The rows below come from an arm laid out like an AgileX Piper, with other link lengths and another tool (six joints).
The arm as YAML. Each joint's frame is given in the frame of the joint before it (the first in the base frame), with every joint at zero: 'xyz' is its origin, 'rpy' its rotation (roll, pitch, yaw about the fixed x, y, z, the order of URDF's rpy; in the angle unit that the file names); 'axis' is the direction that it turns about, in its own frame. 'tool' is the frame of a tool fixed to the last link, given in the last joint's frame.
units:
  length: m
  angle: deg
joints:
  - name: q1
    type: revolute
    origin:
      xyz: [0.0, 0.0, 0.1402]
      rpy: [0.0, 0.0, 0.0]
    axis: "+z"
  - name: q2
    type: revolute
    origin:
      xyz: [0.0, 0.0, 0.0]
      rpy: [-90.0, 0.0, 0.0]
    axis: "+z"
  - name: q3
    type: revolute
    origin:
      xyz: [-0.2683, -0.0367, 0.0]
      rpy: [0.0, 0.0, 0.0]
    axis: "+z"
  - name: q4
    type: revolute
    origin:
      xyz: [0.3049, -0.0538, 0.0]
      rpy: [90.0, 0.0, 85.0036]
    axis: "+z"
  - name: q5
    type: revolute
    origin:
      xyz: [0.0, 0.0, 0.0]
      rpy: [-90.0, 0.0, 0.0]
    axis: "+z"
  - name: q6
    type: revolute
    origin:
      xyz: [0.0, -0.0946, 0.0]
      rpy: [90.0, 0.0, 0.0]
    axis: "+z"
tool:
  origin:
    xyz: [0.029, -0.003, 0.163]
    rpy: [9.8, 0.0, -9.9]
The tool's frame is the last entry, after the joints.
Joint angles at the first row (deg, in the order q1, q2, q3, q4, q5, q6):
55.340 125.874 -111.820 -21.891 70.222 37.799
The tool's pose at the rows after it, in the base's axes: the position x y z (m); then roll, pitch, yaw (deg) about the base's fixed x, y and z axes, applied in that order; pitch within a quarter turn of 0, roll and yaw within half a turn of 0:
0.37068 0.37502 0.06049 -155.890 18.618 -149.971
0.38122 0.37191 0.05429 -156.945 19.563 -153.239
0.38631 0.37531 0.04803 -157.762 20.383 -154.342
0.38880 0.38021 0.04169 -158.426 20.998 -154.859
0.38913 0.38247 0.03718 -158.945 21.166 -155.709
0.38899 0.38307 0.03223 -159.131 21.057 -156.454
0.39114 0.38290 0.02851 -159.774 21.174 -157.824
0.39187 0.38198 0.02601 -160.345 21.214 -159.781
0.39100 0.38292 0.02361 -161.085 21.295 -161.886
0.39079 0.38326 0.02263 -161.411 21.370 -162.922
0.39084 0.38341 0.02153 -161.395 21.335 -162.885
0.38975 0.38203 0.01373 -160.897 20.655 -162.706
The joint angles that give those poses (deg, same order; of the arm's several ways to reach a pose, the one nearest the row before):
53.790 126.792 -111.916 -21.892 70.222 41.707
52.501 127.565 -112.041 -21.891 69.003 43.975
52.164 128.365 -112.163 -21.891 67.532 45.094
52.164 129.172 -112.286 -21.891 66.211 45.930
52.164 129.658 -112.287 -21.788 65.630 46.864
52.164 130.187 -112.288 -21.788 65.380 47.703
51.810 130.568 -112.290 -21.571 64.905 48.692
51.584 130.808 -112.287 -21.487 64.903 50.332
51.585 131.032 -112.285 -21.367 64.891 52.305
51.585 131.130 -112.287 -21.367 64.891 53.302
51.585 131.250 -112.287 -21.368 64.803 53.303
51.585 132.075 -112.288 -21.367 64.802 53.301

